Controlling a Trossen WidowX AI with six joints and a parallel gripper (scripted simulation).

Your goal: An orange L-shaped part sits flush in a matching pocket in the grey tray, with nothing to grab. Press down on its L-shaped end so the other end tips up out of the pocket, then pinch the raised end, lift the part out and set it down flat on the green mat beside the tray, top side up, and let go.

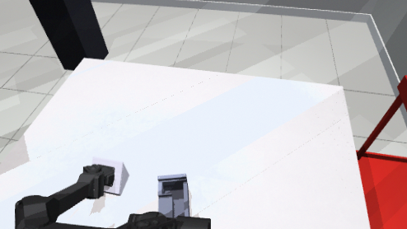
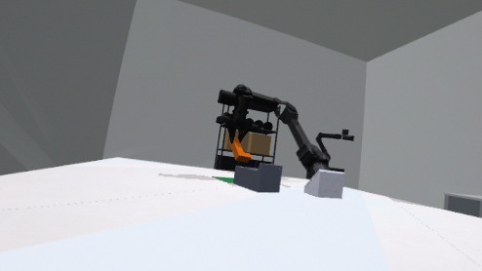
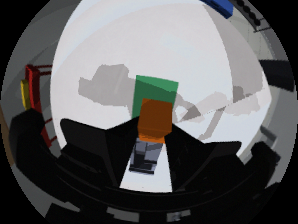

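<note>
Right now the green mat is 10 mm behind my gripper tip, 20 mm to the left of it and 160 mm below it. Also, from my gripper tip: orange L-shaped part 20 mm behind, 30 mm to the left, 30 mm below.
</note>
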